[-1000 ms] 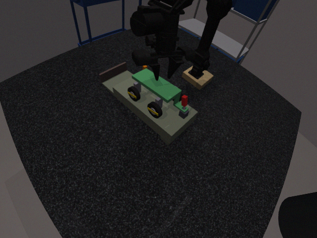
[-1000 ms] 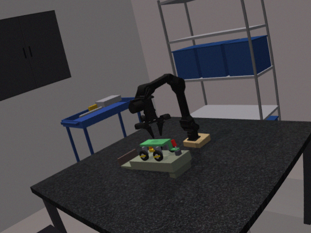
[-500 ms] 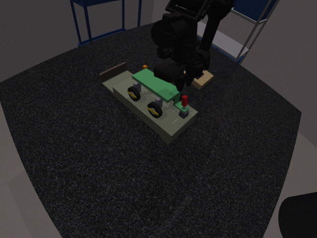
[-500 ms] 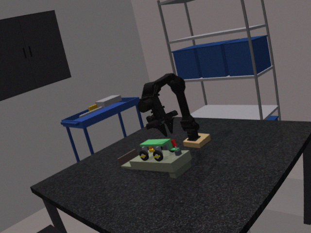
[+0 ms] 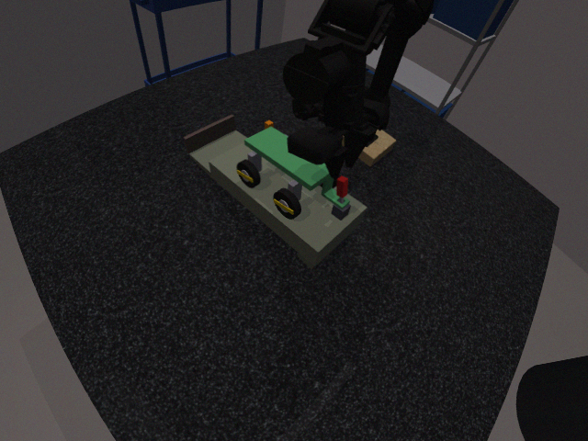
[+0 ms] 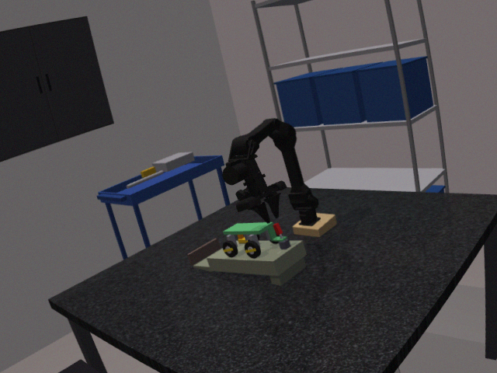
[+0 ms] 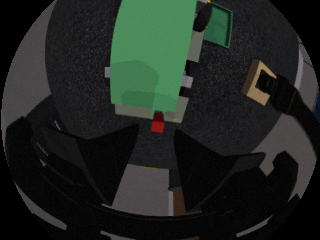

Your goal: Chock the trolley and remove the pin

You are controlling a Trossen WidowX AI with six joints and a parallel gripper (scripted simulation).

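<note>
Now: gripper tip 50 mm above the red-headed stop pin and 20 mm to the right of it. Round my gripper tip: green tray 190 mm to the right, 190 mm below, 110 mm behind; then trolley 100 mm to the right, 70 mm below, 20 mm ahead; then yellow chock 200 mm to the right, 100 mm below, 50 mm behind.
</note>
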